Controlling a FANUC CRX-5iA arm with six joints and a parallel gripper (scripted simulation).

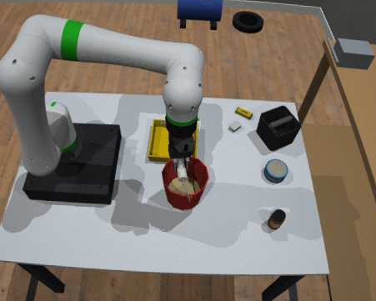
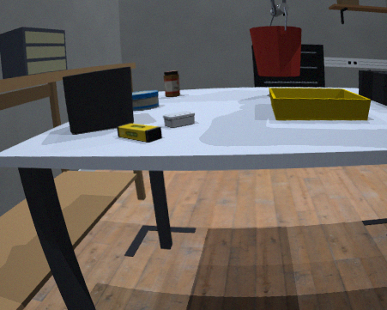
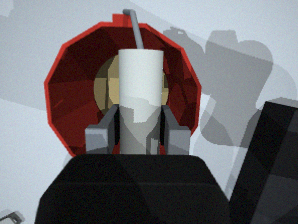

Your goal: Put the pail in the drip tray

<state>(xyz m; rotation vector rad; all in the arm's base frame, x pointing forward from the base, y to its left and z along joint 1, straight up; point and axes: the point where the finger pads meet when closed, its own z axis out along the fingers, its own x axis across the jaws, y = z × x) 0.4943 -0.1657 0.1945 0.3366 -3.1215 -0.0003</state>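
Right now my hand is 90 mm above the red pail and 10 mm short of it. Round my hand: jar (390 mm ahead, 240 mm below, 70 mm to the right); wire handle (30 mm below, 10 mm ahead); yellow drip tray (290 mm to the left, 270 mm below, 40 mm behind).
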